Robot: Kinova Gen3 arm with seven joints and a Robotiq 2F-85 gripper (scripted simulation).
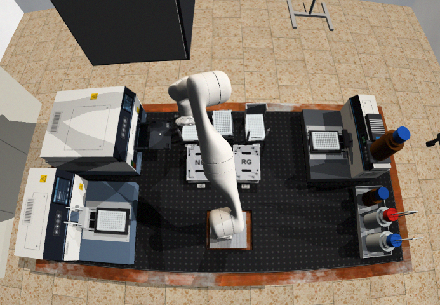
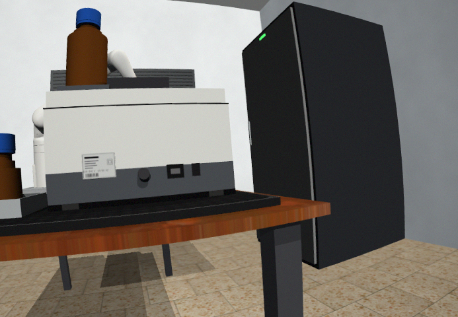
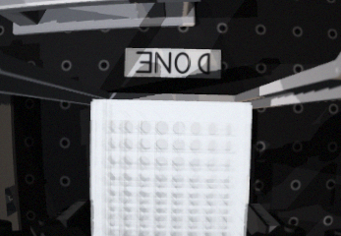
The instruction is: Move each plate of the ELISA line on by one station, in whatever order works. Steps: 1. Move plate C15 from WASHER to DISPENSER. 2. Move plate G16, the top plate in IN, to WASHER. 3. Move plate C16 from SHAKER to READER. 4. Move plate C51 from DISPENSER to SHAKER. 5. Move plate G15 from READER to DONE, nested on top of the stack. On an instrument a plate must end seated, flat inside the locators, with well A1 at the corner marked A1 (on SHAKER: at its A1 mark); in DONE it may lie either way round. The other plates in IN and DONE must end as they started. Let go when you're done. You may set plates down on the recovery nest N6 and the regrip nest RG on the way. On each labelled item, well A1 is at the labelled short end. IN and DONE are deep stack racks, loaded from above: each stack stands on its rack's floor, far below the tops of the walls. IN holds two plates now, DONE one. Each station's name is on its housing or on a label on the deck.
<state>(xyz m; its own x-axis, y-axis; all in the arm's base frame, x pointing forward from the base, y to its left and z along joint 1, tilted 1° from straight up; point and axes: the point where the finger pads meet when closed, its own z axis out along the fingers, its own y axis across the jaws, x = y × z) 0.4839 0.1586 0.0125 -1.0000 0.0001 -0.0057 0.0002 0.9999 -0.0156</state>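
Now: hand 90 mm past the DONE label and 30 mm above it. Round my hand: N6 nest label 290 mm behind, 50 mm to the right, 30 mm below.
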